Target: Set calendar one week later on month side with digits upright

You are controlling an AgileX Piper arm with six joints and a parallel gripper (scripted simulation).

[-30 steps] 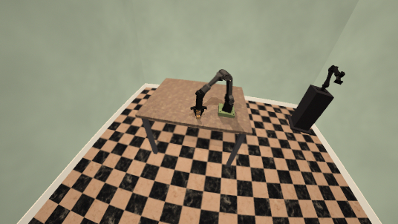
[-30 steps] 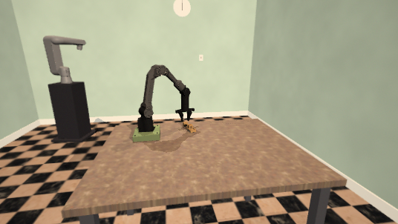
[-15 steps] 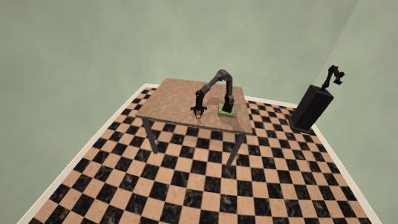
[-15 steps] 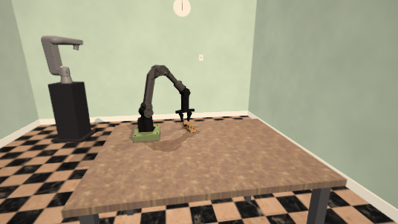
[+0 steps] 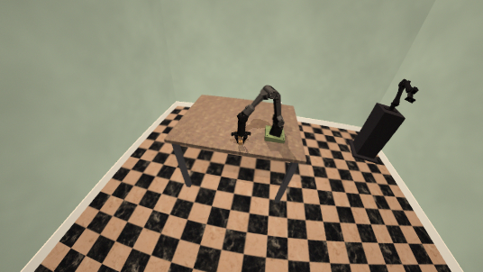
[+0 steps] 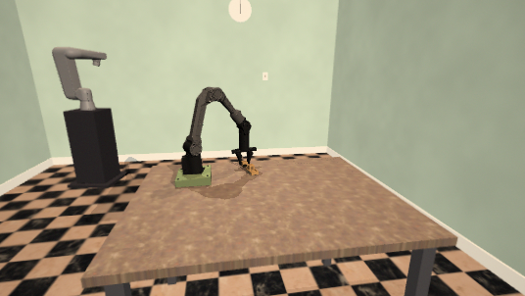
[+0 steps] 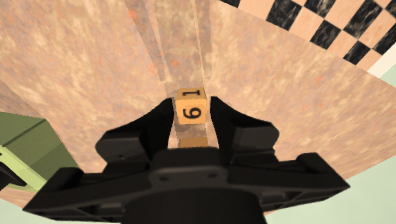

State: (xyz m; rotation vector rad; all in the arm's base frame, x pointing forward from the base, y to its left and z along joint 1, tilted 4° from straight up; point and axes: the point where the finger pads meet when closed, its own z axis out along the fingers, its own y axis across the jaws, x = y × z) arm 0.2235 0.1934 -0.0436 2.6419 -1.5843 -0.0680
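My gripper is now 9 cm to the left of the orange tray, 5 cm short of it and 1 cm above it.
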